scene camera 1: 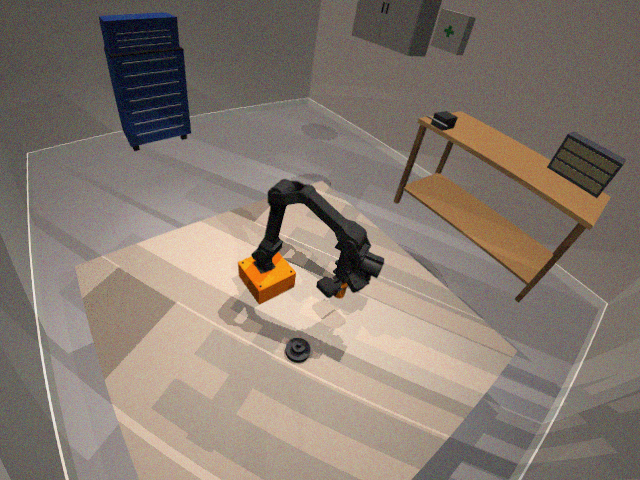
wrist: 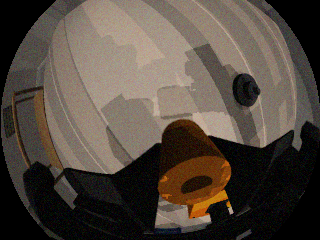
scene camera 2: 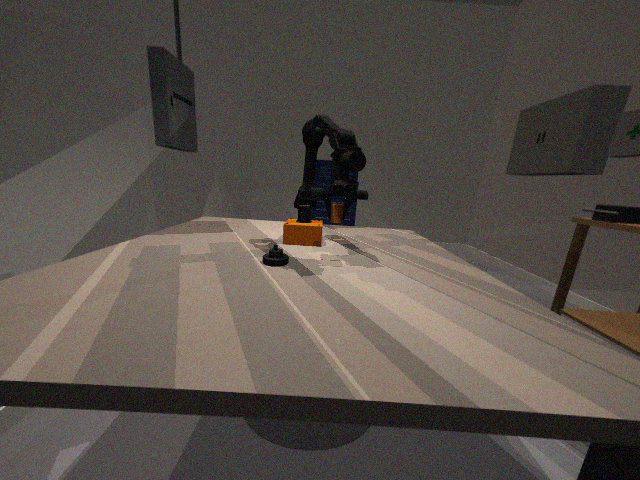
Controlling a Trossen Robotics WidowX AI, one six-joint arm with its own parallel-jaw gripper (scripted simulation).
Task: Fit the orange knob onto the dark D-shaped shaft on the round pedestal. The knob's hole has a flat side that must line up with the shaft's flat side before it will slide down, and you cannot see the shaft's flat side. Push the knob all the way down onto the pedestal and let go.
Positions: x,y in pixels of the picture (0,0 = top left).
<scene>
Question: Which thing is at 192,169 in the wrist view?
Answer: A knob.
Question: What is the gripper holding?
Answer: A knob.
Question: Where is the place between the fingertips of the gripper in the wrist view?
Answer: At 183,144
</scene>
